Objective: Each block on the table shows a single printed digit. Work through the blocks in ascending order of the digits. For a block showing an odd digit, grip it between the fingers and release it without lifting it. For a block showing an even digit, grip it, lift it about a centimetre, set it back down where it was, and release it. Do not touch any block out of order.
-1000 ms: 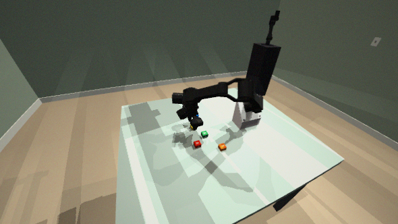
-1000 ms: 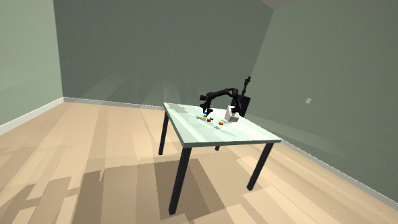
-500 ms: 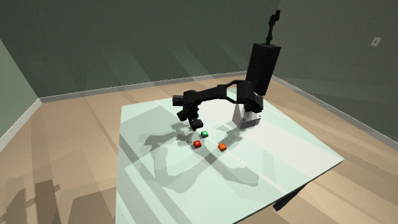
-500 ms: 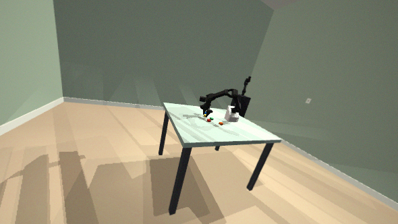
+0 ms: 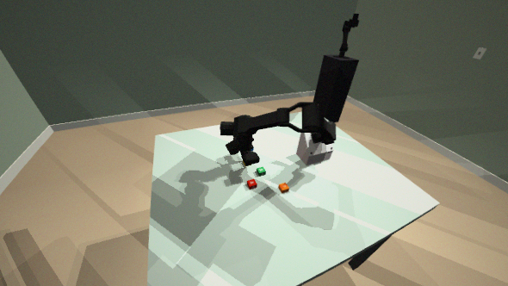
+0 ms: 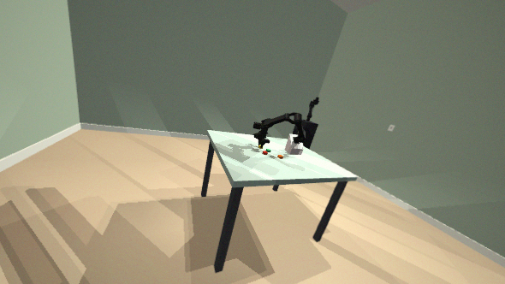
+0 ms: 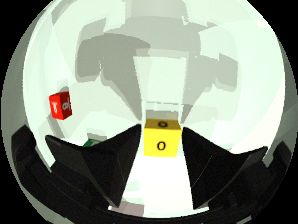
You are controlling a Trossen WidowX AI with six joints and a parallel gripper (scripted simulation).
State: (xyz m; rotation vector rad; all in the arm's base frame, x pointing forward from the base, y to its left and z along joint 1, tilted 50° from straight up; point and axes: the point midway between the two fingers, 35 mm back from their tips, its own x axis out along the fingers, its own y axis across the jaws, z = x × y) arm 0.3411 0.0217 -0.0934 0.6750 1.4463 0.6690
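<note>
The blue block is 10 cm to the right of my gripper tip and 6 cm behind it. From my gripper tip the other things lie so: yellow block: 1 cm behind; then green block: 8 cm to the left, 5 cm behind; then red block: 13 cm to the left, 2 cm ahead.
</note>
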